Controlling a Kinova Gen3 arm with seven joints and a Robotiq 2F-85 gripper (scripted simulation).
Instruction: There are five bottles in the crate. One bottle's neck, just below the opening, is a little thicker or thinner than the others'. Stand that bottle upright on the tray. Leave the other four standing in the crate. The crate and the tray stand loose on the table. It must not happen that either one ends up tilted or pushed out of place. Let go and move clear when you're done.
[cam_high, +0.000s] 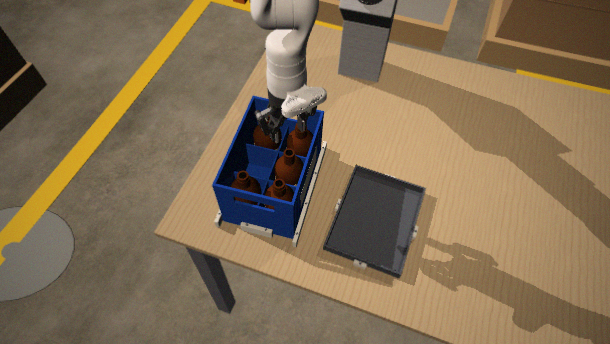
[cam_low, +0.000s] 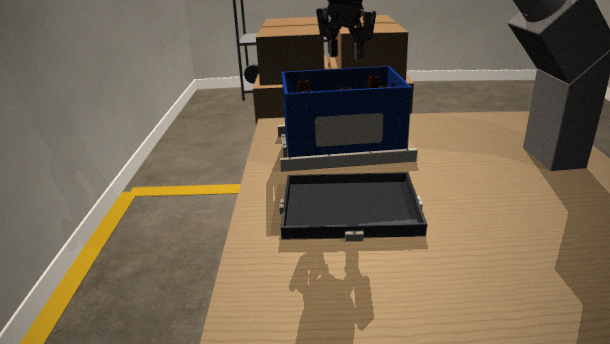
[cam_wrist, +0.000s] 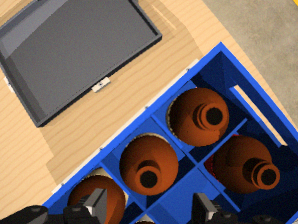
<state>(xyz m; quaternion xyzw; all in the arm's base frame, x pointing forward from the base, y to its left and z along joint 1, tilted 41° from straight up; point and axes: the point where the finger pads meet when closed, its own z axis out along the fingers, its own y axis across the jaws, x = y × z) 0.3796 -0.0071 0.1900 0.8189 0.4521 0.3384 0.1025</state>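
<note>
Now: hand 16 cm above the blue crate, 4 cm to the left of it and 1 cm short of it. The rest, counted from my hand: dark grey tray: 23 cm to the left, 23 cm below, 4 cm behind.
</note>
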